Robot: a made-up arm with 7 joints. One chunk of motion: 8 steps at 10 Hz.
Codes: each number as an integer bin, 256 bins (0 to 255) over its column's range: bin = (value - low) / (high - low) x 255, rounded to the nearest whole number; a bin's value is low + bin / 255 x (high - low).
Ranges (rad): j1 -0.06..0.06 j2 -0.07..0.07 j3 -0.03..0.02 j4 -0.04..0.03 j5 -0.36..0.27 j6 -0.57..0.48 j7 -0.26..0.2
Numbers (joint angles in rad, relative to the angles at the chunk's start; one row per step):
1: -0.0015 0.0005 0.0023 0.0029 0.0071 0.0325 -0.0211
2: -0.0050 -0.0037 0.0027 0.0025 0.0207 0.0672 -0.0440
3: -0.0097 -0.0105 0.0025 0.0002 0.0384 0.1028 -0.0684
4: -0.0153 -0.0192 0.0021 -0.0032 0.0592 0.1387 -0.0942
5: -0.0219 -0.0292 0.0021 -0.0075 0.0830 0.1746 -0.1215
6: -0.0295 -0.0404 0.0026 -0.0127 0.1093 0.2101 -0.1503
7: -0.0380 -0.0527 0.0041 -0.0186 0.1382 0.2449 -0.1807
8: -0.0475 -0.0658 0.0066 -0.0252 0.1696 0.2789 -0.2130
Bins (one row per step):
1: 124 128 165 156 149 146 132
2: 117 121 167 155 154 155 120
3: 107 108 166 146 161 163 106
4: 95 93 164 134 170 172 92
5: 81 74 164 118 179 181 77
6: 65 54 166 99 190 189 61
7: 47 32 174 78 202 198 44
8: 27 8 187 54 214 206 26

